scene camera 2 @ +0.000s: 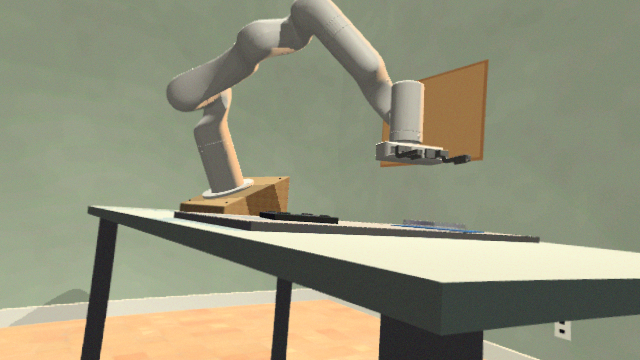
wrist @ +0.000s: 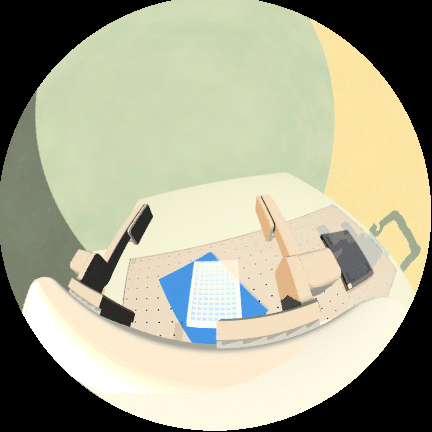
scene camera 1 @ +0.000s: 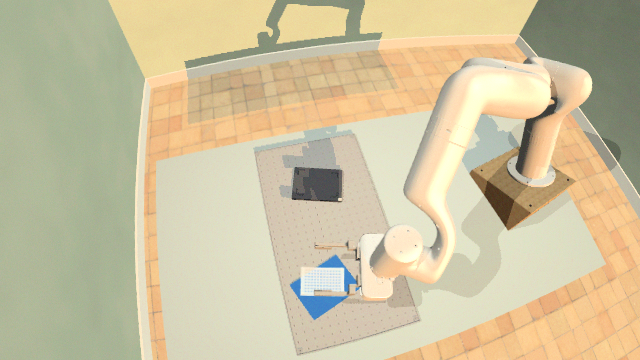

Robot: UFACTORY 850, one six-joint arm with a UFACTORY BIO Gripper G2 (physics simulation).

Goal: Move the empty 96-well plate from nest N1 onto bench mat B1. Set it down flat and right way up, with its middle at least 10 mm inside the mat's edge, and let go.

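The 96-well plate (scene camera 1: pixel 322 280) (scene camera 2: pixel 434 224) (wrist: pixel 215 292), white and clear, lies flat, wells up, on the blue bench mat B1 (scene camera 1: pixel 316 309) (scene camera 2: pixel 475 231) (wrist: pixel 175 282). It sits near the mat's middle, turned relative to the mat, with a corner reaching close to the mat's edge. My gripper (scene camera 1: pixel 316 269) (scene camera 2: pixel 440 157) (wrist: pixel 205 222) is open and empty, with its fingers wide apart. It hangs well above the plate, as scene camera 2 shows. Nest N1 (scene camera 1: pixel 317 184) (scene camera 2: pixel 299 217) (wrist: pixel 350 257), a black holder, carries no plate.
The nest and mat are on a perforated grey-beige board (scene camera 1: pixel 295 225) (scene camera 2: pixel 360 228) on the pale table (scene camera 1: pixel 210 240) (scene camera 2: pixel 475 265). The arm's wooden base block (scene camera 1: pixel 500 192) (scene camera 2: pixel 250 197) stands at the table's right in scene camera 1. A wall stands beyond the table.
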